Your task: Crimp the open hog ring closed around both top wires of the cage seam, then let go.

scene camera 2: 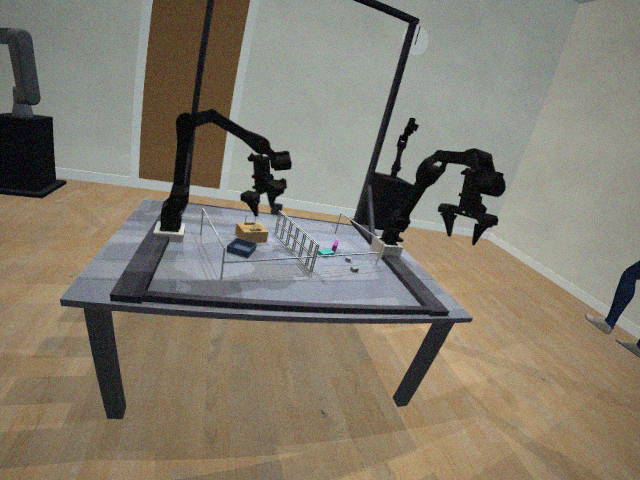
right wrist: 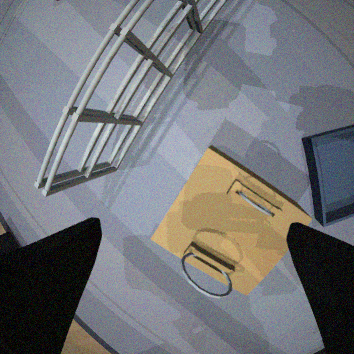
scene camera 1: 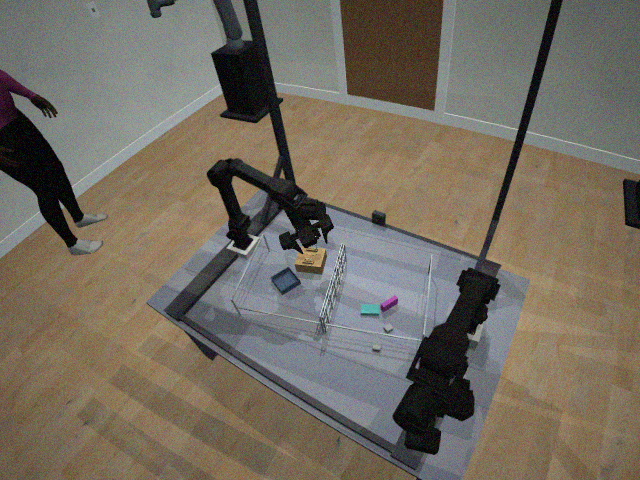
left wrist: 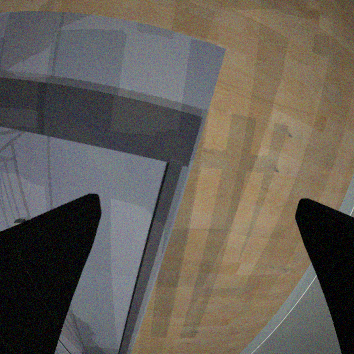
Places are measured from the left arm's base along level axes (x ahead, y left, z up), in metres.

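Pixels of known places: left gripper, fingertip midpoint: (scene camera 2: pixel 460 240) (left wrist: pixel 203 207); right gripper, fingertip midpoint: (scene camera 2: pixel 264 212) (right wrist: pixel 198 232) (scene camera 1: pixel 314 248); left arm's base, origin of the base link: (scene camera 2: pixel 388 241); right arm's base, origin of the base link: (scene camera 2: pixel 169 227) (scene camera 1: pixel 243 242).
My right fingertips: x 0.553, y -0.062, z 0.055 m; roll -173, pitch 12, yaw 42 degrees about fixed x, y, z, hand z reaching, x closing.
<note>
Ahead of a thing's pixels: the offset from my right fingertips to its middle. "*": to the spot under its first point.
The cage seam (scene camera 1: pixel 332 296) (scene camera 2: pixel 314 259) (right wrist: pixel 142 49) stands upright as two wire panels side by side, with paired top wires. A yellow block {0.089 m down, 0.034 m ahead, 0.009 m right} (scene camera 1: pixel 310 266) (scene camera 2: pixel 251 235) (right wrist: pixel 210 215) holds two silver rings in slots. The nearer ring {0.048 m down, 0.041 m ahead, 0.038 m right} (right wrist: pixel 205 292) rises above its slot; the other ring {* 0.070 m down, 0.030 m ahead, 0.020 m left} (right wrist: pixel 256 203) is seen nearly edge-on. I cannot tell which has a gap. My right gripper (scene camera 1: pixel 314 246) (scene camera 2: pixel 267 212) (right wrist: pixel 198 232) is open and empty above the block, beside the seam. My left gripper (scene camera 2: pixel 461 238) (left wrist: pixel 203 207) is open and empty, high near the table's edge, far from the seam.
A blue tray {0.103 m down, 0.083 m ahead, 0.105 m left} (scene camera 1: pixel 285 280) (scene camera 2: pixel 241 248) (right wrist: pixel 336 175) lies beside the block. Across the seam lie a teal block {0.108 m down, 0.247 m back, 0.099 m left} (scene camera 1: pixel 369 310) (scene camera 2: pixel 326 252), a magenta block {0.098 m down, 0.300 m back, 0.058 m left} (scene camera 1: pixel 389 303) (scene camera 2: pixel 335 245) and two small grey pieces. Thin wire rails stand around the cage area.
</note>
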